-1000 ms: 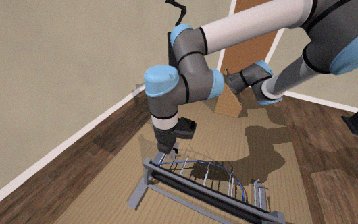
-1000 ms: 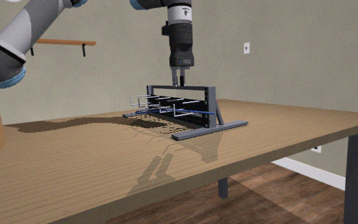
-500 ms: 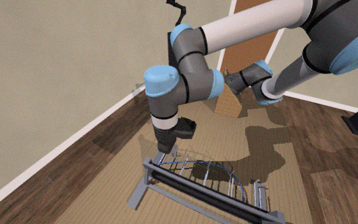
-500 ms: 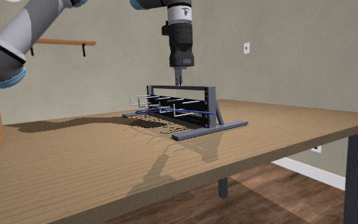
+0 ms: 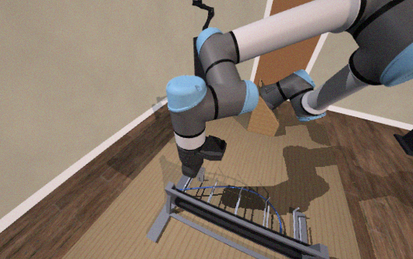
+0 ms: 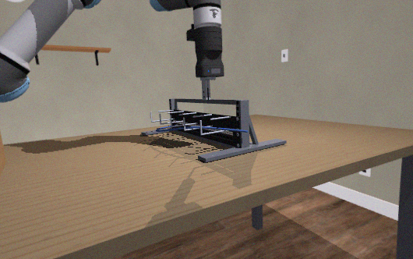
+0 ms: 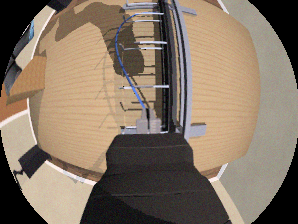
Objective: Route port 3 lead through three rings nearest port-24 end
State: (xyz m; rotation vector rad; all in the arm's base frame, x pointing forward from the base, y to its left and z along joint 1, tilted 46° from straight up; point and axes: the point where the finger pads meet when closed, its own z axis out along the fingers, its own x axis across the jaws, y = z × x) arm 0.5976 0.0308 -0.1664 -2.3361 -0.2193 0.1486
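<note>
The grey rack lies 15 cm to the left of my hand, 10 cm below it and 4 cm ahead of it.
</note>
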